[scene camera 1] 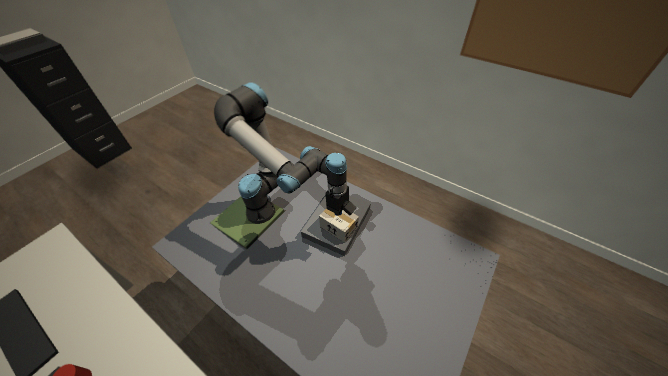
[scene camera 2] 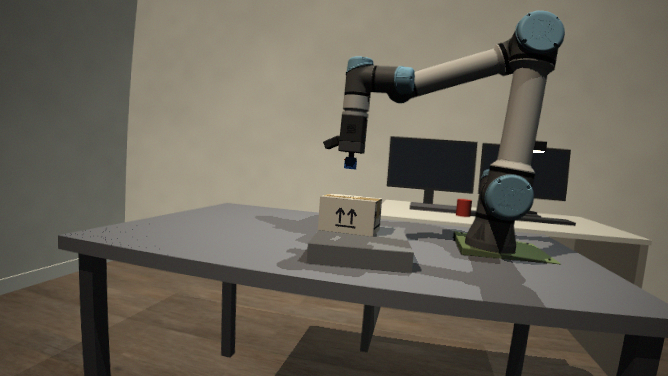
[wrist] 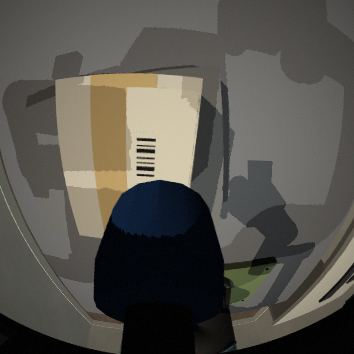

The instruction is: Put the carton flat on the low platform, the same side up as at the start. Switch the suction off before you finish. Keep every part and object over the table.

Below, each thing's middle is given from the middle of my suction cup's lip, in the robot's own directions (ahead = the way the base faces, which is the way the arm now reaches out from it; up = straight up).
The carton (scene camera 2: 349,214) lies 20 mm behind my suction cup, 30 mm to the left of it and 140 mm below it. The rest, counted from my suction cup: low grey platform (scene camera 2: 388,250) 60 mm behind, 80 mm to the left, 210 mm below.
